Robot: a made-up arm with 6 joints. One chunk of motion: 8 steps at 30 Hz.
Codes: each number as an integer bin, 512 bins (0 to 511) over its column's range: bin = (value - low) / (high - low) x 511, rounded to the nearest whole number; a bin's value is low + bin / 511 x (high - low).
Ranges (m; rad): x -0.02..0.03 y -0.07..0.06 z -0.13..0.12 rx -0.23..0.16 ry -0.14..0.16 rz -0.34..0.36
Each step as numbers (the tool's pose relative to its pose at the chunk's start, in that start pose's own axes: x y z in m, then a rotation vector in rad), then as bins.
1 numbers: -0.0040 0.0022 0.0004 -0.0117 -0.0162 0.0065
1 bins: 164 284 267 286 211 253
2 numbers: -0.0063 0.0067 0.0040 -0.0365 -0.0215 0.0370
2 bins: 140 301 274 254 202 275
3 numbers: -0.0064 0.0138 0.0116 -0.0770 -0.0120 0.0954
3 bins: 139 329 289 200 218 318
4 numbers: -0.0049 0.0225 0.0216 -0.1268 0.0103 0.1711
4 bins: 154 364 310 135 256 373
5 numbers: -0.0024 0.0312 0.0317 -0.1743 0.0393 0.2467
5 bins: 180 398 331 73 305 428
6 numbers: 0.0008 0.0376 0.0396 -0.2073 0.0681 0.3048
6 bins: 213 423 347 30 354 471
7 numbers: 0.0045 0.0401 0.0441 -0.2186 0.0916 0.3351
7 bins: 250 433 356 15 394 493
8 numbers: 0.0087 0.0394 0.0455 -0.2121 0.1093 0.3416
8 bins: 293 430 359 23 425 498
